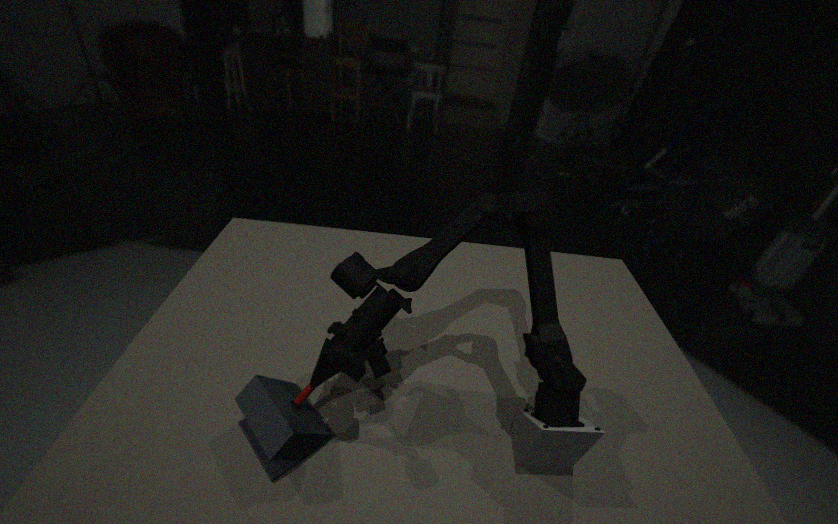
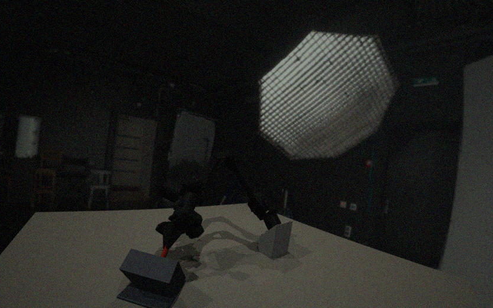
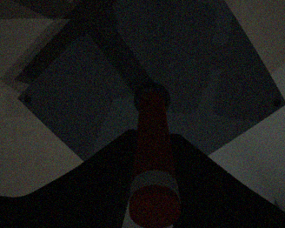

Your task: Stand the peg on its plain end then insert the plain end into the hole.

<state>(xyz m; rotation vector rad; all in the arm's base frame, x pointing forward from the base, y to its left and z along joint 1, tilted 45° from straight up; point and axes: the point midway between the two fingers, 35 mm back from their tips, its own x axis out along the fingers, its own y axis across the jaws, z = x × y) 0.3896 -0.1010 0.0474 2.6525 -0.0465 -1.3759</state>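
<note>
Now: gripper tip 5 cm short of the sloped panel, 4 cm to the right of it and 4 cm above it. Also, from my gripper tip: peg: 1 cm behind, 1 cm to the right, 1 cm above.
</note>
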